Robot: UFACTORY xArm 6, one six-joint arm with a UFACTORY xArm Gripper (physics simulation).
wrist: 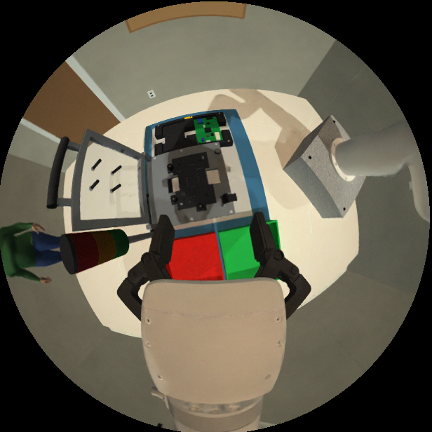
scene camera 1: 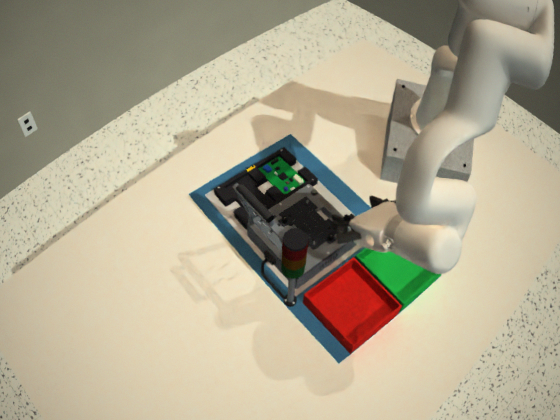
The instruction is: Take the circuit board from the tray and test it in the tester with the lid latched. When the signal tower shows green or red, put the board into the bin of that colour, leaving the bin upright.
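Places are measured from the arm's base along level axes (x ahead, y left, z up), in metres.
Pixels of known places: gripper, fingertip midpoint: (scene camera 1: 353, 211).
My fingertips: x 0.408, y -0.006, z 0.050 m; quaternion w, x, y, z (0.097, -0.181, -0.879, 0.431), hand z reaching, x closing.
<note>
Behind a point stands the place of what it marks.
The green circuit board (scene camera 1: 282, 175) @(x 0.307, y -0.249, z -0.119 m) (wrist: 206, 131) lies at one end of the black tray (scene camera 1: 227, 194) @(x 0.437, y -0.317, z -0.113 m) (wrist: 175, 133). The tester (scene camera 1: 306, 220) @(x 0.408, y -0.110, z -0.072 m) (wrist: 191, 180) has its lid (scene camera 1: 255, 202) @(x 0.553, y -0.135, z 0.134 m) (wrist: 76, 185) swung open, and no board sits on its black nest. The signal tower (scene camera 1: 294, 254) @(x 0.582, y -0.027, z 0.101 m) (wrist: 95, 250) shows dim red, amber and green segments; none looks lit. The red bin (scene camera 1: 352, 300) @(x 0.484, y 0.072, z -0.135 m) (wrist: 195, 257) and green bin (scene camera 1: 395, 270) @(x 0.361, y 0.113, z -0.135 m) (wrist: 240, 250) stand upright and empty, side by side. My gripper (scene camera 1: 361, 216) @(x 0.408, y -0.006, z 0.050 m) (wrist: 211, 221) is open and empty, above the tester's bin side; the arm partly hides the green bin in the scene view.
A blue mat (scene camera 1: 320, 332) @(x 0.587, y 0.057, z -0.139 m) (wrist: 245, 155) lies under the tester and tray. The tower's pole stands at the tester's corner beside the red bin. The raised lid and its handle (wrist: 59, 172) stick out on the tower side. The grey robot base (scene camera 1: 392, 165) @(x 0.140, y -0.033, z -0.077 m) (wrist: 325, 175) stands opposite.
</note>
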